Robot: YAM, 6 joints.
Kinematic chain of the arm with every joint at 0, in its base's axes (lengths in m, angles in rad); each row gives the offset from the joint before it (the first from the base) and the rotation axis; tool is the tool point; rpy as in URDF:
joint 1: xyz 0 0 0.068 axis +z
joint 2: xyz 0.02 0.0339 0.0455 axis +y
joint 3: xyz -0.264 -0.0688 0 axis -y
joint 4: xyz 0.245 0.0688 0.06 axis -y
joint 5: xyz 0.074 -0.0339 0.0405 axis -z
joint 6: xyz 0.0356 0 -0.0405 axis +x
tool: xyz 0 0 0 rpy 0 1.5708 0
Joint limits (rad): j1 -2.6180..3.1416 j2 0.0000..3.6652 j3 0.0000..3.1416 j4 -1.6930..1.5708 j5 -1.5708..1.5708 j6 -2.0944..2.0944
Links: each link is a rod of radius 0.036 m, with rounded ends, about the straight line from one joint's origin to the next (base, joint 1, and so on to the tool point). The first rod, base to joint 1, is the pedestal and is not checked.
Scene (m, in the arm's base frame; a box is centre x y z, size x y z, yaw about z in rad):
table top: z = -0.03
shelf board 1: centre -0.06 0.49 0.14 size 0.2 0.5 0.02 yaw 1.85
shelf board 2: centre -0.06 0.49 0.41 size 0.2 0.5 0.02 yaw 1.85
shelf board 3: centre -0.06 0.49 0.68 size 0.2 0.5 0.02 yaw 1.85
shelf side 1: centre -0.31 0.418 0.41 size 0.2 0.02 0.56 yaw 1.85
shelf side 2: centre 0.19 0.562 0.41 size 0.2 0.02 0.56 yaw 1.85
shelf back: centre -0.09 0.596 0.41 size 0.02 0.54 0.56 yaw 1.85
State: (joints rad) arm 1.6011 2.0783 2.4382 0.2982 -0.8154 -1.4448
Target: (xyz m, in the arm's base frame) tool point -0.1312 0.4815 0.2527
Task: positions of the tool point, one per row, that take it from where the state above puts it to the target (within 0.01 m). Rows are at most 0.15 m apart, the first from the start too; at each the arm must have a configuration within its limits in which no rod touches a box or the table.
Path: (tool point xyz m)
1: -0.0213 0.3902 0.5580
2: -0.0076 0.3422 0.5581
3: 0.0015 0.2919 0.5468
4: -0.0231 0.3191 0.4504
5: -0.0503 0.3136 0.3490
6: -0.0723 0.2759 0.2527
7: -0.0898 0.3489 0.2673
8: -0.1098 0.4188 0.2671
9: -0.1312 0.4815 0.2527

